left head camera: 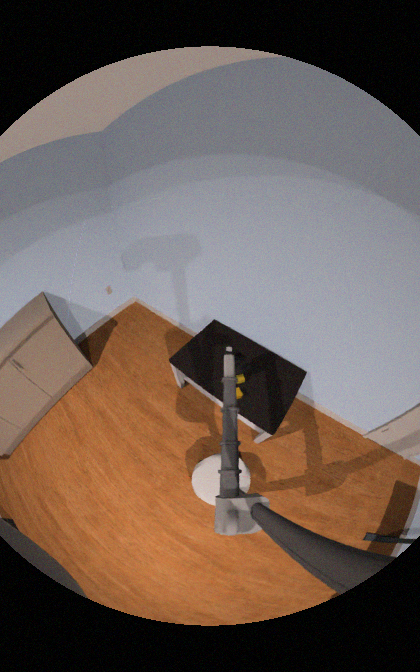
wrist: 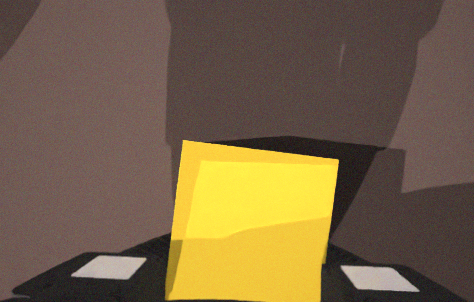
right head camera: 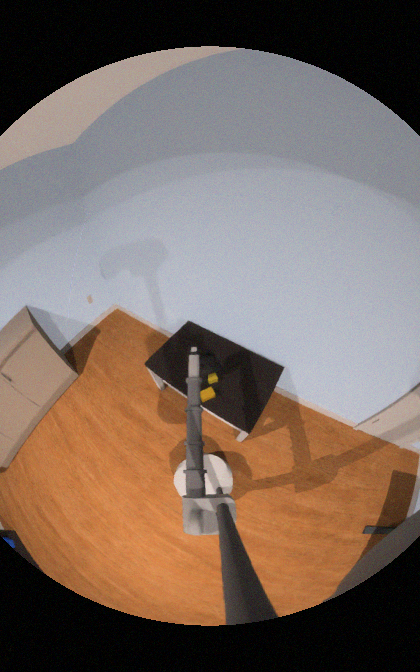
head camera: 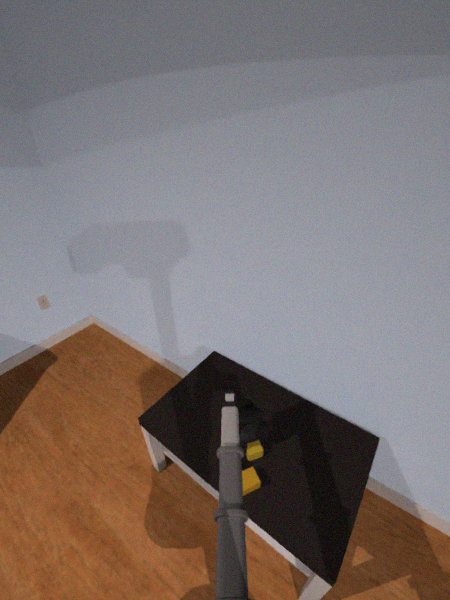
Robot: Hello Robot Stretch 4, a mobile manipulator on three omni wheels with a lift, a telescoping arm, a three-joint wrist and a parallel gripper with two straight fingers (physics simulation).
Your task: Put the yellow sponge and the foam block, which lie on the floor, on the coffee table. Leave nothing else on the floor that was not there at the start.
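Places are measured from the robot's base along level axes (x back, y right, z up), in millimetres.
Pixels of known places: gripper, fingertip midpoint: (wrist: pixel 244 253) (head camera: pixel 251 448).
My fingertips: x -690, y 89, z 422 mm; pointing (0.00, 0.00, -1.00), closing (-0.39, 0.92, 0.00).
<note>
Ahead of a thing's pixels: the offset from my fingertips to its middle. Level surfaces: height alone.
My gripper (head camera: pixel 254 444) (wrist: pixel 244 253) is shut on a lemon-yellow block {dx -7, dy -2, dz +23 mm} (head camera: pixel 255 451) (left head camera: pixel 240 379) (right head camera: pixel 213 378) (wrist: pixel 255 215), which stands out between the fingers. It is over the middle of the black-topped coffee table {dz +0 mm} (head camera: pixel 320 480) (left head camera: pixel 282 390) (right head camera: pixel 260 380) (wrist: pixel 75 150); whether the block touches the top I cannot tell. A second, more golden-yellow block {dx +134, dy -33, dz +23 mm} (head camera: pixel 251 481) (left head camera: pixel 239 393) (right head camera: pixel 207 394) lies on the table nearer its front edge, partly hidden by my arm in the head view. Which of the two is the sponge and which the foam block I cannot tell.
A wall runs behind the table. A pale cabinet (left head camera: pixel 30 385) (right head camera: pixel 30 395) stands at the left, and another pale unit (left head camera: pixel 400 432) (right head camera: pixel 395 412) at the right. A thin dark object (left head camera: pixel 382 538) (right head camera: pixel 378 530) shows at the right. My telescoping arm (head camera: pixel 231 555) reaches over the table's front edge.
</note>
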